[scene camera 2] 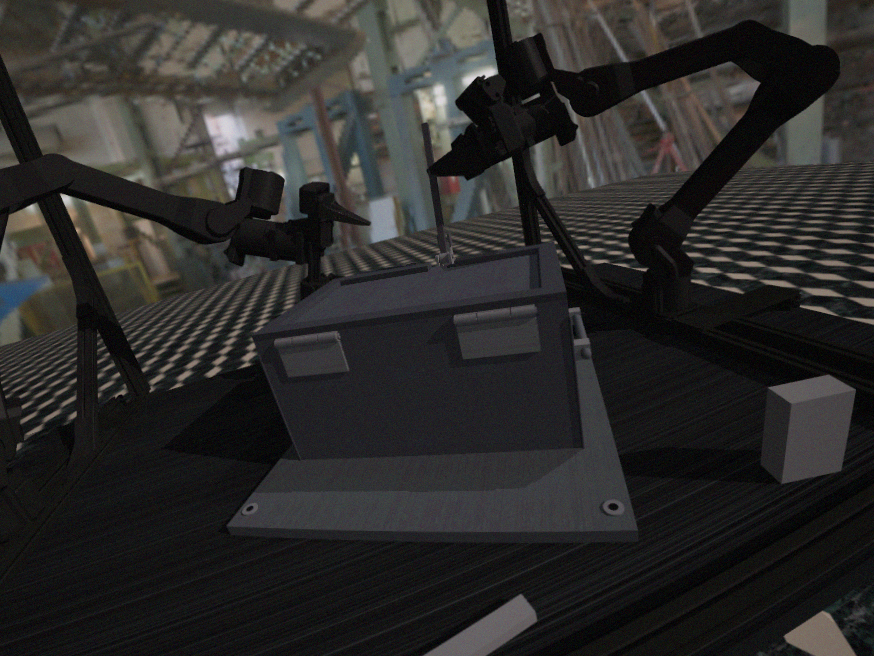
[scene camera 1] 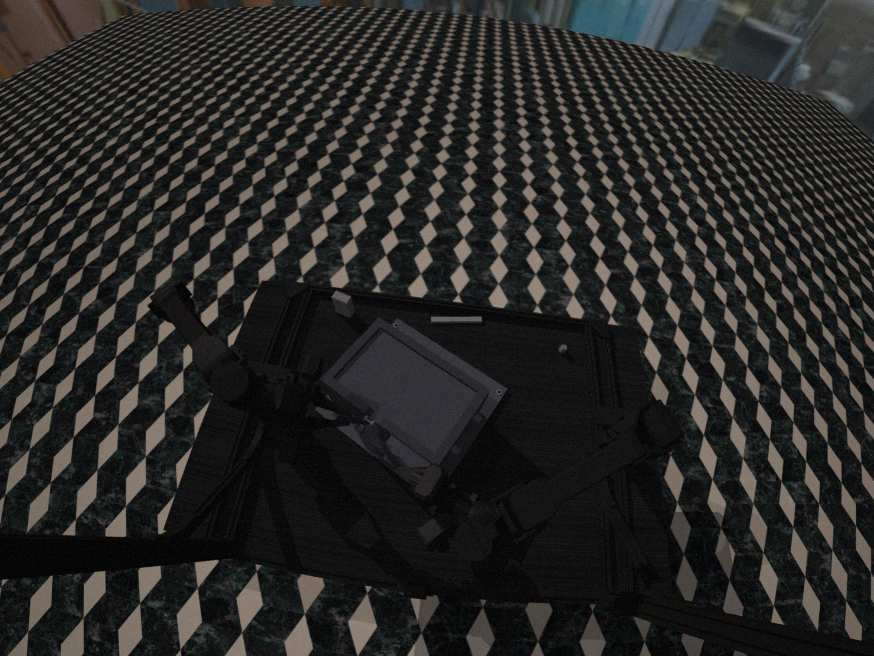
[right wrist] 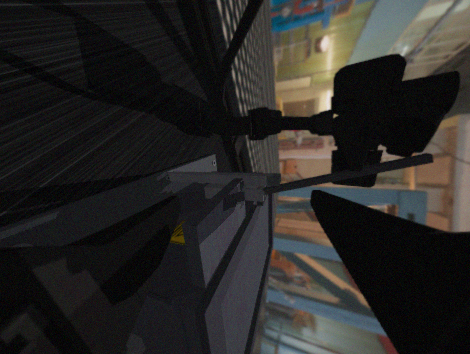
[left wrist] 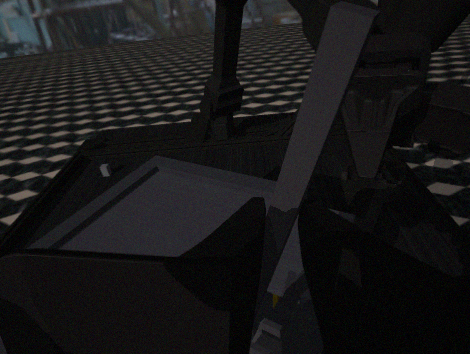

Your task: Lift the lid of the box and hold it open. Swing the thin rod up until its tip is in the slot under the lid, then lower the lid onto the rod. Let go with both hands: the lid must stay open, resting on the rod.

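Places are measured from the left arm's base along level axes (x ahead, y left, z up), in millimetres.
Pixels of known places: left gripper, fingertip midpoint: point(scene camera 2: 429, 172) point(scene camera 1: 350, 419) point(right wrist: 354, 175) point(left wrist: 280, 210); right gripper, fingertip midpoint: point(scene camera 2: 368, 253) point(scene camera 1: 403, 478) point(right wrist: 244, 199) point(left wrist: 364, 213); left arm's base, link origin: point(scene camera 2: 667, 307) point(right wrist: 232, 126); right arm's base, link origin: point(scene camera 2: 13, 524) point(scene camera 1: 609, 443) point(left wrist: 223, 135).
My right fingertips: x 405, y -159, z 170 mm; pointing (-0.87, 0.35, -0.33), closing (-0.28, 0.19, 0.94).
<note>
Ahead of a thing's pixels: the offset from my right fingertips to its top centre. "spot": to the spot under its first point. Level surfaces: height alone.
The grey box point(scene camera 2: 422, 384) stands on a grey base plate @(spot: 35 mm ahead, 357 mm left, 177 mm down) point(scene camera 2: 435, 504). Its lid @(37 mm back, 177 mm left, 17 mm down) point(scene camera 2: 415, 287) point(scene camera 1: 409, 384) point(left wrist: 160, 211) point(right wrist: 233, 267) lies flat on the box, hinges toward scene camera 2. The thin rod @(101 mm back, 80 mm left, 159 mm up) point(scene camera 2: 432, 189) point(right wrist: 321, 177) point(left wrist: 318, 105) stands upright from the lid's far edge. My left gripper point(scene camera 2: 441, 168) point(scene camera 1: 366, 417) point(left wrist: 280, 210) is shut on the rod, a little above the box. My right gripper point(scene camera 2: 327, 250) point(scene camera 1: 448, 514) is open and empty, beside the box's far left corner in scene camera 2, at lid height and apart from it.
A dark mat @(189 mm down) point(scene camera 1: 552, 391) lies under the box on the checkered floor point(scene camera 1: 435, 163). A dark stand pole point(scene camera 2: 515, 150) point(left wrist: 226, 70) rises behind the box. A white strip @(spot: 36 mm ahead, 480 mm left, 179 mm down) point(scene camera 2: 487, 631) lies on the mat near scene camera 2, and small white pieces @(spot: 75 mm ahead, 483 mm left, 179 mm down) point(scene camera 1: 455, 319) lie at the mat's far edge.
</note>
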